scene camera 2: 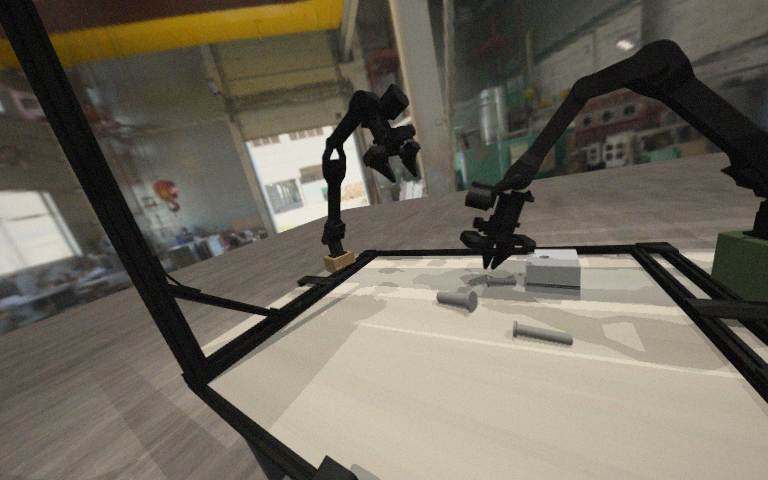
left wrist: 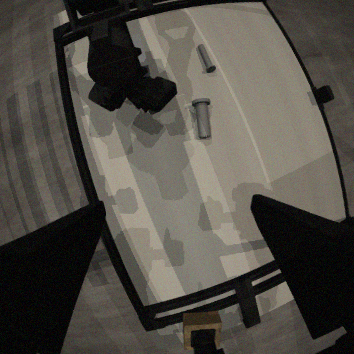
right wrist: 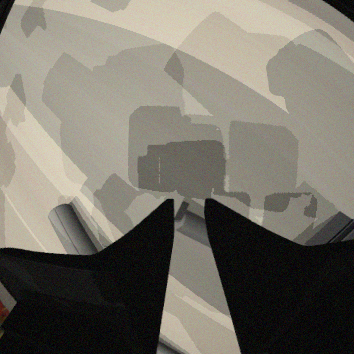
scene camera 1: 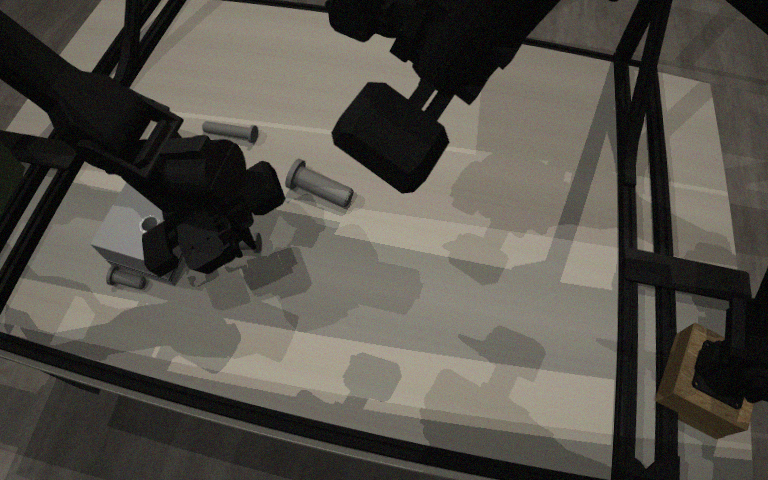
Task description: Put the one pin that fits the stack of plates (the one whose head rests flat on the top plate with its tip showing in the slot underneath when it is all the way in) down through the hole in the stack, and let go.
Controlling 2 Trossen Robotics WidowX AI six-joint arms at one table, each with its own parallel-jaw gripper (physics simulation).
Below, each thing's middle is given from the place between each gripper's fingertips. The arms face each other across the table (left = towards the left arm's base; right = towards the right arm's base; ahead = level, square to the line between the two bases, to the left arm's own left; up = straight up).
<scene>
Right now the grey stack of plates [scene camera 1: 118, 240] is 140 mm to the right of my right hand and 10 mm ahead of it.
Right now the grey stack of plates is 4 cm ahead of my left hand, 33 cm to the right of it and 29 cm below it.
</scene>
